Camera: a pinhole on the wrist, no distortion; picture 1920 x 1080 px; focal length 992.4 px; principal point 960.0 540.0 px. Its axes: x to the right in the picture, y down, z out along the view. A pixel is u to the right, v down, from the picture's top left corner.
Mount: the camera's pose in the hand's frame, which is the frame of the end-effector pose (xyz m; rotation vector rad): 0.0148 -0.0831 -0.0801 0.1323 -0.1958 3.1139
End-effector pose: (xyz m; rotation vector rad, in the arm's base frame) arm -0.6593 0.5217 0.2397 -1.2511 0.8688 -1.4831
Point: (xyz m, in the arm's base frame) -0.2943 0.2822 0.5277
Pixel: 461.5 484.1
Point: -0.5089 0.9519 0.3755
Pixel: outside the picture
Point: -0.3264 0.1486 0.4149
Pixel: 149.6 182.4
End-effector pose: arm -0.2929 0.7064 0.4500 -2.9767 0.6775 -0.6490
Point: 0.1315 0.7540 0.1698
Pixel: 657.5 605.8
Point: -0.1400 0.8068 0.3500
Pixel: 914.8 668.9
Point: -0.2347 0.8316 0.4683
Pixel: outside the picture
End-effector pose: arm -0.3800 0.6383 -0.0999 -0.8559 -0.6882 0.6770
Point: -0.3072 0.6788 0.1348
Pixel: 349.6 1044.7
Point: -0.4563 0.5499 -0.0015
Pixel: 1767.9 591.8
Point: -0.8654 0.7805 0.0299
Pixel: 1354.9 113.6
